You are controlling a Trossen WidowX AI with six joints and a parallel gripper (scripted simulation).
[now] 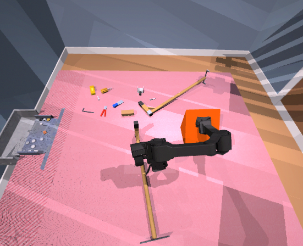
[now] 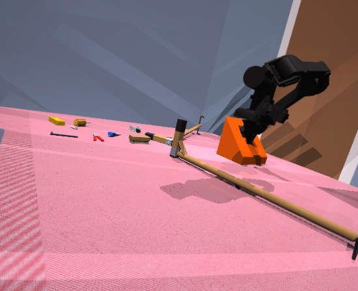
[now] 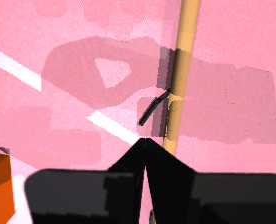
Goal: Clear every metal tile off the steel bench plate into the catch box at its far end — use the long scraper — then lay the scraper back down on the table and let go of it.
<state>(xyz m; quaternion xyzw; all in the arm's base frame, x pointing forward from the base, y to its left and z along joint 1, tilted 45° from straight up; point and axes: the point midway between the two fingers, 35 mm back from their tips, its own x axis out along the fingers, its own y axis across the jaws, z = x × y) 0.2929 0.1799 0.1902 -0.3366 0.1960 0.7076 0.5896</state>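
Now: the long scraper 4 cm ahead of my gripper tip, 4 cm to the left of it and 7 cm below it. From my gripper tip the other things lie so: wooden block: 18 cm ahead, 40 cm to the right, 12 cm below; black strip: 3 cm ahead, 1 cm to the left, 13 cm below; blue tool: 26 cm ahead, 49 cm to the right, 12 cm below.
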